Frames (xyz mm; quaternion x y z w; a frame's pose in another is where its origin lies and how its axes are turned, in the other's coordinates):
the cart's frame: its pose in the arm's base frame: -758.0 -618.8 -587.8 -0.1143 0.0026 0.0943 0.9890
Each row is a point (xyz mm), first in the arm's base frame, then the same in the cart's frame.
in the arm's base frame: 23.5 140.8 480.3
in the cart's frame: 880.3 339.1 1199.4
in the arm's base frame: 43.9 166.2 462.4
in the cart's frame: 905.5 363.6 1187.4
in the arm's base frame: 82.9 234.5 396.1
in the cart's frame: 958.3 436.6 1137.7
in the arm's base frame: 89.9 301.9 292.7
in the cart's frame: 980.5 523.0 1052.2
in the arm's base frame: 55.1 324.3 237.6
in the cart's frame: 951.9 563.4 1004.1
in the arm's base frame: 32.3 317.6 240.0
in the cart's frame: 928.2 560.7 1005.3
